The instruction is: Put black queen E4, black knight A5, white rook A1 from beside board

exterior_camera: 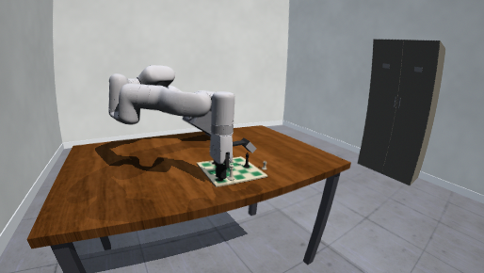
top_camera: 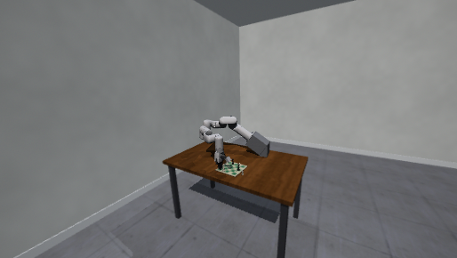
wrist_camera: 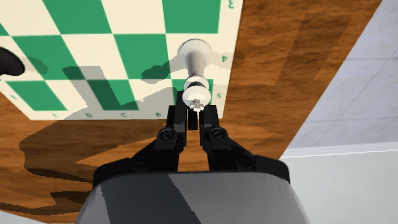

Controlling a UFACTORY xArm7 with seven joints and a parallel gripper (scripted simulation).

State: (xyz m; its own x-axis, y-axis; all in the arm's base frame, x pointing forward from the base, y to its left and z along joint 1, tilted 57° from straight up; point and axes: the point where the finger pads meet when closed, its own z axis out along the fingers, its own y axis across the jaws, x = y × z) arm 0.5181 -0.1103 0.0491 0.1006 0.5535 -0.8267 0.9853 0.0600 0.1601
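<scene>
Right now the black knight is 1 cm below my hand. From my hand the other things lie so: cream board (8 cm to the left, 7 cm behind, 3 cm below); black queen (16 cm to the left, 6 cm behind); short black piece (15 cm behind, 5 cm to the left, 1 cm below).
</scene>
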